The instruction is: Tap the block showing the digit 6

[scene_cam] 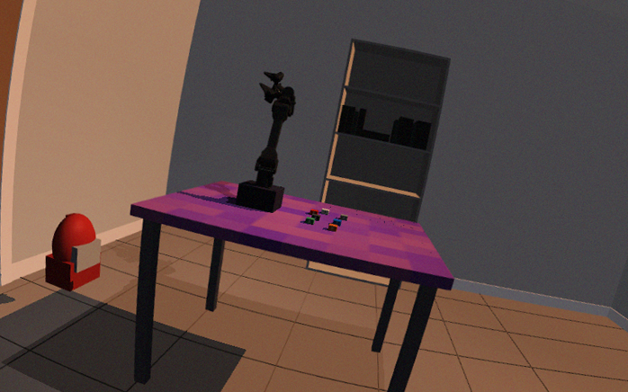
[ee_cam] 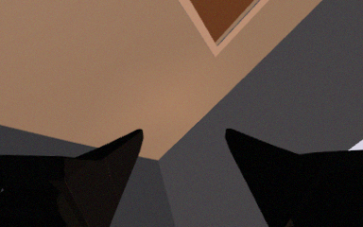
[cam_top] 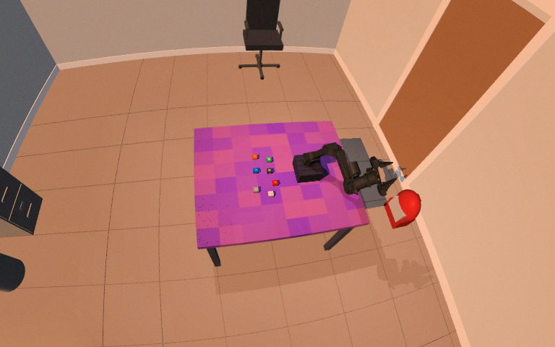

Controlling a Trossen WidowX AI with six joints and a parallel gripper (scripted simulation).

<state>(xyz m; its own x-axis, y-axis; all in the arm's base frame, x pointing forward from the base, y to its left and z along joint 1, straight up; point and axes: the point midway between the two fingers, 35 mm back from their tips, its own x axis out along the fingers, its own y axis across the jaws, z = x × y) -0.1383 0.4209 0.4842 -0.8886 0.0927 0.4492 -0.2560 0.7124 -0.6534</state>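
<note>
Right now the green block is 39 cm ahead of my gripper tip, 55 cm to the right of it and 58 cm below it. Round my gripper tip: cream block: 45 cm ahead, 30 cm to the right, 58 cm below; dark block: 41 cm ahead, 47 cm to the right, 58 cm below; red block: 40 cm ahead, 37 cm to the right, 58 cm below.
</note>
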